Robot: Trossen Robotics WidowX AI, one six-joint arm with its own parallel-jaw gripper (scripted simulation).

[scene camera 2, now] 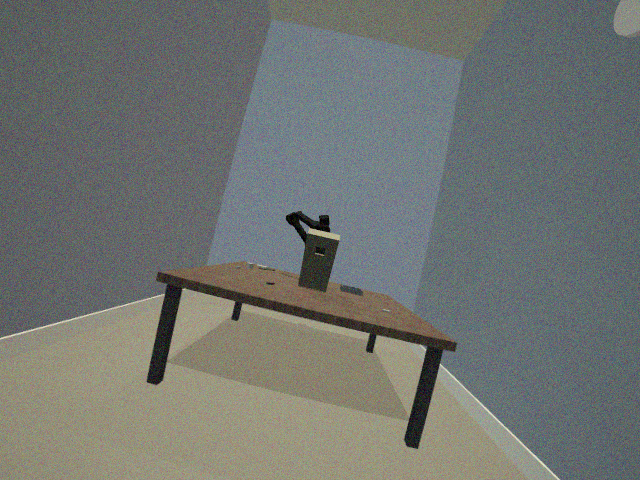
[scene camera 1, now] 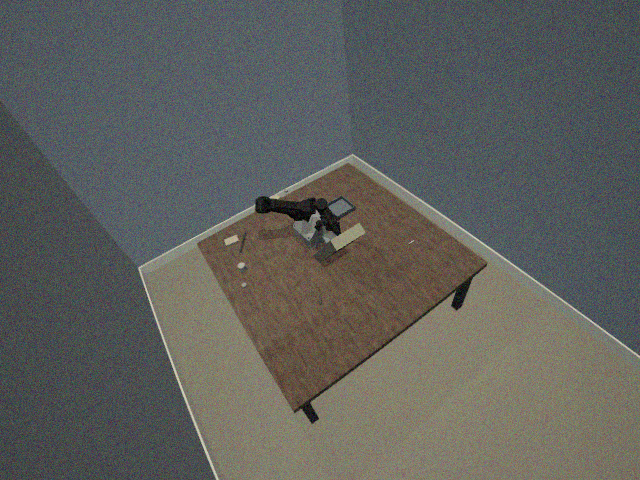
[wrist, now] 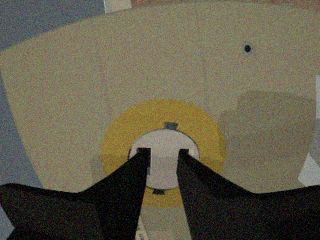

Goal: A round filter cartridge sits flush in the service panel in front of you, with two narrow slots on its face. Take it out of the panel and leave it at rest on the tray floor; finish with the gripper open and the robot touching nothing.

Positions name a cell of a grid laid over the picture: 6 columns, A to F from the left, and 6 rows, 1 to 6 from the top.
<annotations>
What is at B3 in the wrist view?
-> A service panel.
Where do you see a round filter cartridge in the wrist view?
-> At D4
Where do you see a service panel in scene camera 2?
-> D4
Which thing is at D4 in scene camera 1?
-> A service panel.
</annotations>
